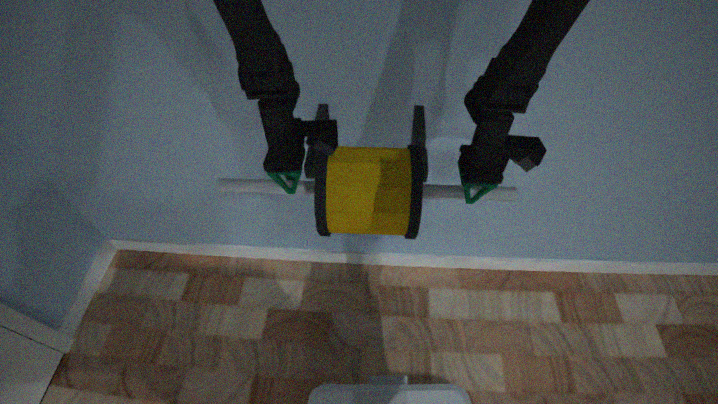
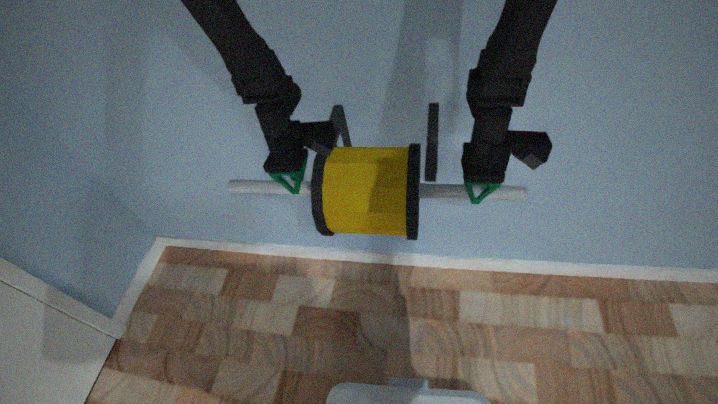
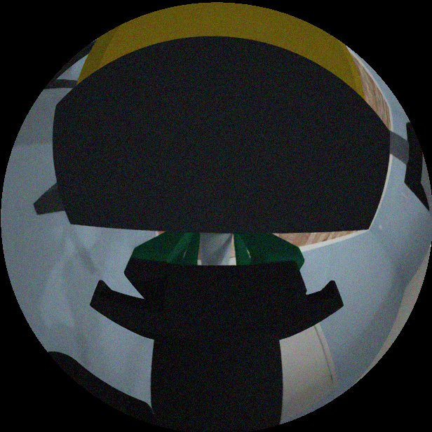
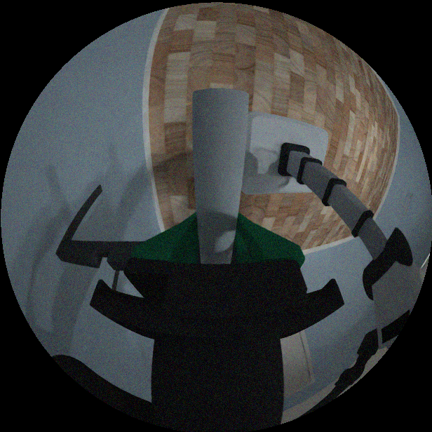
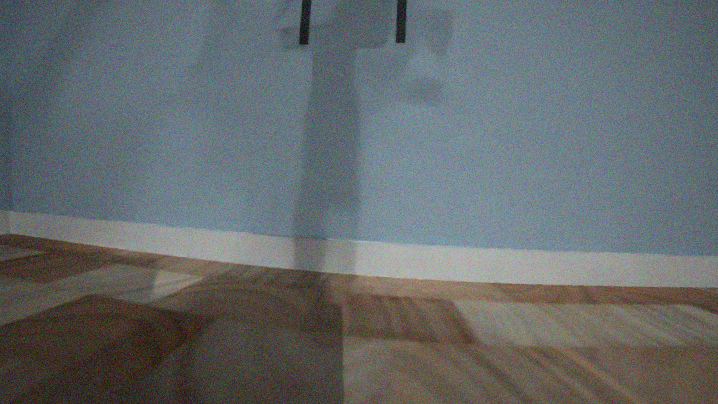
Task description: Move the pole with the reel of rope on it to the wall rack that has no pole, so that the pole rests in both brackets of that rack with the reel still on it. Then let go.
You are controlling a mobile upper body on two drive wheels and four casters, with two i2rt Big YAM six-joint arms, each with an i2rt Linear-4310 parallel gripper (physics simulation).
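Places are measured from the left arm's base along level axes (x ahead, y left, z up), in centimetres.
Where they show: left gripper, between the fingertips: (image 1: pixel 292 188) (image 2: pixel 297 189); right gripper, between the fingertips: (image 1: pixel 467 198) (image 2: pixel 474 198).
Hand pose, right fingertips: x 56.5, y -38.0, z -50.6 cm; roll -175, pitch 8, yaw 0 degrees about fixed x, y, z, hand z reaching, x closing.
Things, the pixels of their top centre, and the offset from my right fingertips. "pt": a spot on its surface instead.
- reel, centre of its top: (image 2: pixel 364 155) (image 1: pixel 368 155) dx +1.0, dy +21.0, dz +11.9 cm
- grey pole, a spot on its surface: (image 1: pixel 241 185) (image 2: pixel 249 186) pt dx +1.0, dy +47.8, dz +4.0 cm
- white baseboard, a spot on its surface: (image 5: pixel 527 266) pt dx +29.6, dy -28.7, dz -85.7 cm
The reel (image 1: pixel 369 190) (image 2: pixel 366 190) has yellow rope between black flanges and hangs on the grey pole (image 1: pixel 241 185) (image 2: pixel 251 186) (image 4: pixel 220 145), roughly level. My left gripper (image 1: pixel 286 181) (image 2: pixel 289 181) is shut on the pole close beside the reel's left flange (image 3: pixel 220 135). My right gripper (image 1: pixel 475 192) (image 2: pixel 481 191) is shut on the pole farther right, apart from the reel. The rack's dark left bracket (image 1: pixel 322 111) (image 2: pixel 339 120) (image 5: pixel 304 22) and right bracket (image 1: pixel 418 120) (image 2: pixel 431 140) (image 5: pixel 400 22) are on the wall behind the reel, partly hidden. I cannot tell whether the pole touches them.
The blue wall (image 1: pixel 602 175) (image 5: pixel 527 150) stands behind the rack, with a white baseboard (image 1: pixel 502 263) (image 5: pixel 527 266) along the parquet floor. A second wall meets it at the left. A whitish panel (image 1: pixel 25 356) (image 2: pixel 50 326) is at the lower left. My grey base (image 1: pixel 426 394) (image 4: pixel 285 130) shows below.
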